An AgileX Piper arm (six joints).
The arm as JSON. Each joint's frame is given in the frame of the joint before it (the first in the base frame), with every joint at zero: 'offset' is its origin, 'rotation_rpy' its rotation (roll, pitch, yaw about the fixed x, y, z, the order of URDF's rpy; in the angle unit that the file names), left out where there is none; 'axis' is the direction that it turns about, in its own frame. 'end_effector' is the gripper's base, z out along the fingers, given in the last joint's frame.
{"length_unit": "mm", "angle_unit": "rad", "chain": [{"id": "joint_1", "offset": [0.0, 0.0, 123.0], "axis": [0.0, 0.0, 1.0]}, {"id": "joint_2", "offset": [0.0, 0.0, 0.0], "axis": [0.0, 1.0, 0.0]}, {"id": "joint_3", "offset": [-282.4, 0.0, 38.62], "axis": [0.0, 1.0, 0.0]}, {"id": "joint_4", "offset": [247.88, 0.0, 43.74], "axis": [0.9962, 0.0, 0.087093]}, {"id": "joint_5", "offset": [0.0, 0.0, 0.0], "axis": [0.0, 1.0, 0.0]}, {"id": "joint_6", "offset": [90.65, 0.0, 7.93], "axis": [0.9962, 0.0, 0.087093]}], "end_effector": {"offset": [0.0, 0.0, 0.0], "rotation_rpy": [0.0, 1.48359, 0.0]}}
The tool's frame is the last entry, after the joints.
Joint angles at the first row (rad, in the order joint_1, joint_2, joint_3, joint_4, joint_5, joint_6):
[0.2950, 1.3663, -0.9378, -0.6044, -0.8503, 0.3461]
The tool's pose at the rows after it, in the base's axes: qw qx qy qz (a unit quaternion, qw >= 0); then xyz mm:
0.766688 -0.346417 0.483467 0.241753 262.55 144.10 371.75
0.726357 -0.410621 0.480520 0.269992 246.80 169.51 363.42
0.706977 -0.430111 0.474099 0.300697 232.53 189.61 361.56
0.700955 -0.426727 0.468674 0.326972 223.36 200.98 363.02
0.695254 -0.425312 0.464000 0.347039 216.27 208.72 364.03
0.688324 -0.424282 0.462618 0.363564 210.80 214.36 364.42
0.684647 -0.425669 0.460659 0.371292 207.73 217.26 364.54
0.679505 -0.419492 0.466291 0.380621 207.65 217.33 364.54
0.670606 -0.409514 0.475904 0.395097 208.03 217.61 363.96
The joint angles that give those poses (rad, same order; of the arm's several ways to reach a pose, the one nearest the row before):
[0.3404, 1.3619, -0.9378, -0.7762, -0.8568, 0.4472]
[0.4231, 1.3619, -0.9378, -0.9156, -0.8296, 0.5182]
[0.5069, 1.3619, -0.9378, -0.9308, -0.8102, 0.5437]
[0.5607, 1.3619, -0.9378, -0.8981, -0.8076, 0.5503]
[0.5979, 1.3619, -0.9378, -0.8797, -0.8098, 0.5593]
[0.6252, 1.3619, -0.9378, -0.8715, -0.8098, 0.5754]
[0.6391, 1.3619, -0.9378, -0.8710, -0.8112, 0.5825]
[0.6394, 1.3619, -0.9378, -0.8710, -0.8112, 0.6095]
[0.6394, 1.3638, -0.9378, -0.8710, -0.8113, 0.6522]

